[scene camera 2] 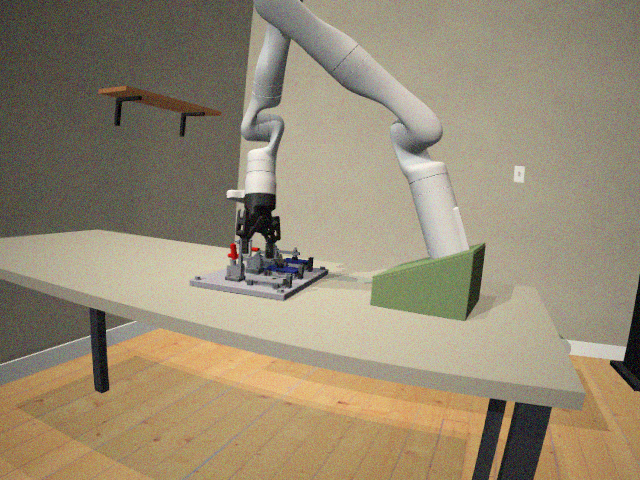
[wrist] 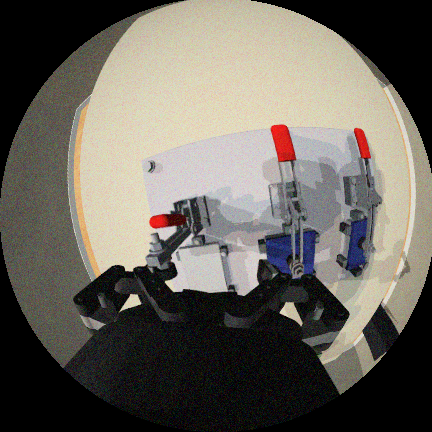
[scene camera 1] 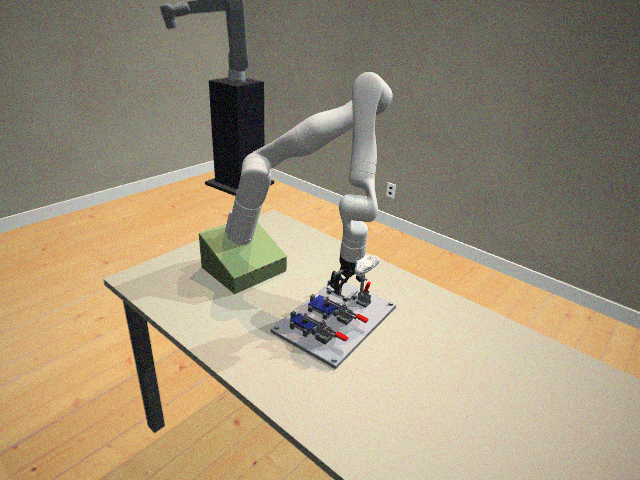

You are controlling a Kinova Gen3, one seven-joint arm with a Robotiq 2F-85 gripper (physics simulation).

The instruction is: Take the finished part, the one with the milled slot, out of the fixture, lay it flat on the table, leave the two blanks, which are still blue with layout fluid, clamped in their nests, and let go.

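Places are measured from the arm's base along level axes (x left, y back, z up), in millimetres.
Pixels of known places: gripper, fingertip midpoint: (scene camera 2: 258, 257) (wrist: 212, 267) (scene camera 1: 348, 287); arm's base, link origin: (scene camera 2: 449, 254) (scene camera 1: 240, 235).
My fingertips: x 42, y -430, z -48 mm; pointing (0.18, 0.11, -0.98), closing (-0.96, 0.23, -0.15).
Note:
For each thing: its middle in the pictures, then the offset to it from my fingertips. Level surfaces: height alone.
- finished part, body centre: (wrist: 205, 276) (scene camera 2: 268, 279) (scene camera 1: 342, 289) dx +27, dy +37, dz -42 mm
- grey fixture plate, body centre: (wrist: 285, 222) (scene camera 2: 265, 276) (scene camera 1: 336, 317) dx -84, dy -14, dz -62 mm
- red handle, body centre: (wrist: 177, 212) (scene camera 2: 232, 260) (scene camera 1: 367, 292) dx +25, dy -56, dz -10 mm
- beige table, surface height: dz -70 mm
The finished part (wrist: 202, 266), a pale grey plate, lies in its nest at one end of the grey fixture plate (scene camera 1: 330, 356) (scene camera 2: 211, 283) (wrist: 225, 165). Its slot is hidden in the wrist view. Its toggle clamp is open, with the red handle (scene camera 1: 367, 286) (scene camera 2: 232, 251) (wrist: 167, 220) raised. The two blue blanks, the middle one (scene camera 1: 320, 304) (wrist: 277, 247) and the far one (scene camera 1: 301, 322) (wrist: 356, 242), sit in their nests under closed clamps. My gripper (scene camera 1: 341, 289) (scene camera 2: 257, 250) (wrist: 212, 267) is open and empty, pointing down low over the finished part. The open clamp's tip overlaps one finger in the wrist view; contact cannot be told.
The closed clamps' red handles (scene camera 1: 361, 318) (scene camera 1: 341, 336) (wrist: 283, 143) (wrist: 362, 143) point away from the nests. The fixture stands on the beige table (scene camera 1: 465, 377) (scene camera 2: 320, 320). The green wedge base (scene camera 1: 242, 258) (scene camera 2: 423, 289) stands near the fixture.

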